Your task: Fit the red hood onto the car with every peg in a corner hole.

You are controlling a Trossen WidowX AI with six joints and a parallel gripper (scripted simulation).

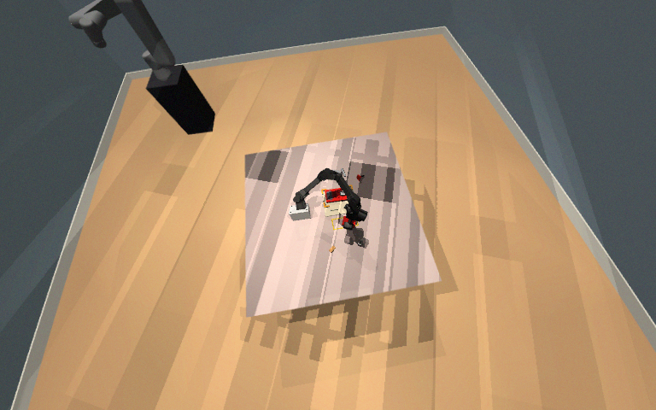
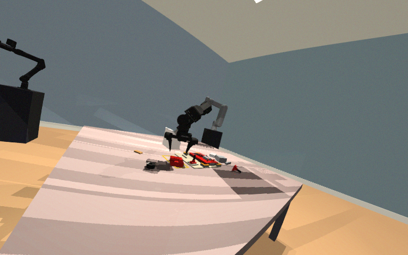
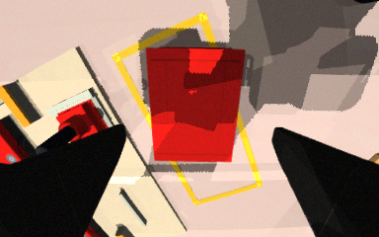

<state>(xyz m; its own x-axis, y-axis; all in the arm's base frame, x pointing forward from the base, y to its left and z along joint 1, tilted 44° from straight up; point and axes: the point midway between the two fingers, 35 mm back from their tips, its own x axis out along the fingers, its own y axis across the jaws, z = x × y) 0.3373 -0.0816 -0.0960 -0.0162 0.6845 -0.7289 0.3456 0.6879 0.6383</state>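
Now: gripper tip 5 cm above the red hood. From my gripper tip the other things lie so: black wheel: 5 cm ahead, 16 cm to the right, 5 cm below; tan piece: 15 cm behind, 18 cm to the right, 6 cm below.
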